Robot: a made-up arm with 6 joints. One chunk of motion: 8 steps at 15 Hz.
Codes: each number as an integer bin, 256 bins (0 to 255) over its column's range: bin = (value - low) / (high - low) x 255, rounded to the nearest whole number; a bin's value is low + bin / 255 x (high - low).
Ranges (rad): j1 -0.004..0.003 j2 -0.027..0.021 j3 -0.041..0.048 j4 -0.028..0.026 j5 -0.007..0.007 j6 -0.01..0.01
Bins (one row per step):
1: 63 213 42 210 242 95
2: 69 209 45 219 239 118
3: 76 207 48 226 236 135
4: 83 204 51 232 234 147
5: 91 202 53 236 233 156
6: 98 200 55 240 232 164
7: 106 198 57 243 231 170
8: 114 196 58 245 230 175
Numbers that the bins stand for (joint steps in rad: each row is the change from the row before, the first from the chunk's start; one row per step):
1: -0.00227 0.01309 -0.02634 0.01647 0.00629 -0.00255
2: -0.00211 0.01234 -0.02529 0.01838 0.00612 -0.00075
3: -0.00191 0.01196 -0.02425 0.01986 0.00596 0.00059
4: -0.00172 0.01140 -0.02320 0.02113 0.00585 0.00153
5: -0.00150 0.01102 -0.02250 0.02198 0.00579 0.00224
6: -0.00131 0.01065 -0.02180 0.02282 0.00574 0.00286
7: -0.00109 0.01027 -0.02111 0.02346 0.00568 0.00333
8: -0.00087 0.00989 -0.02076 0.02388 0.00563 0.00373

